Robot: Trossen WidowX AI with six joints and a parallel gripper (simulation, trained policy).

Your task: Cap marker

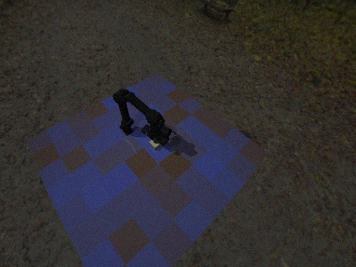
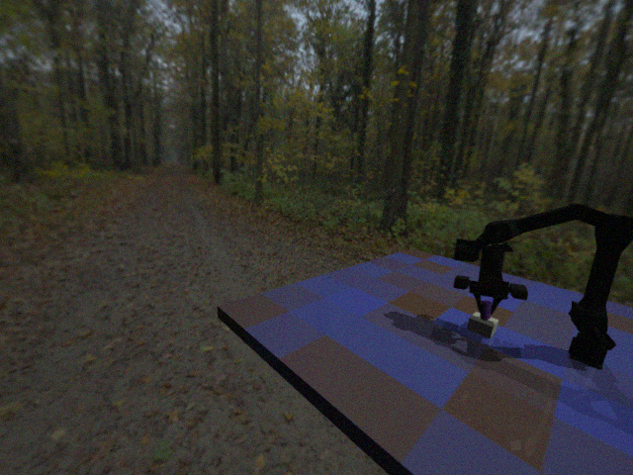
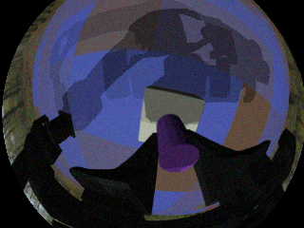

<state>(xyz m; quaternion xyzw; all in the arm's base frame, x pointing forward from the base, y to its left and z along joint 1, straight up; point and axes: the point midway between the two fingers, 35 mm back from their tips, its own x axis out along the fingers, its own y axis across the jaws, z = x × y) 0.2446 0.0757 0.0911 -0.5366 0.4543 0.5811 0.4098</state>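
My gripper tip is 10 mm below the dark marker. The rest, counted from my gripper tip: purple cap (10 mm above); holder block (40 mm below).
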